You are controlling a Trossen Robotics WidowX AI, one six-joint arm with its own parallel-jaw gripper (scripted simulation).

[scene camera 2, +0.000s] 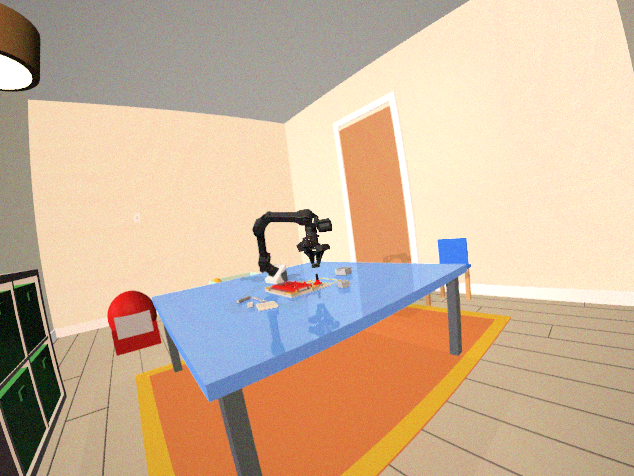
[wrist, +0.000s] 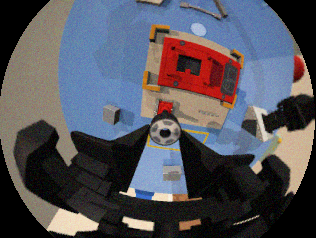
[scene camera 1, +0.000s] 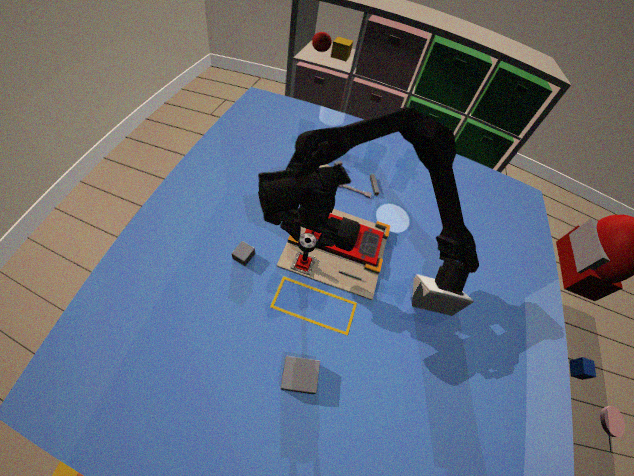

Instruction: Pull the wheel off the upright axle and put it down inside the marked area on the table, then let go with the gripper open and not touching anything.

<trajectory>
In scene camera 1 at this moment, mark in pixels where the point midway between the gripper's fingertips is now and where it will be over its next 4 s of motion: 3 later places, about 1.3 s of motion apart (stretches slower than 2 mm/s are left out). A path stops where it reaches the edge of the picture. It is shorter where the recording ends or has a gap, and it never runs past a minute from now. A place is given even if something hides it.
The gripper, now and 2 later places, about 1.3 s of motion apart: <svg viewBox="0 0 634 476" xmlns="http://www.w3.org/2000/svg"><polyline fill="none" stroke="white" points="307,243 317,295 322,296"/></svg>
</trajectory>
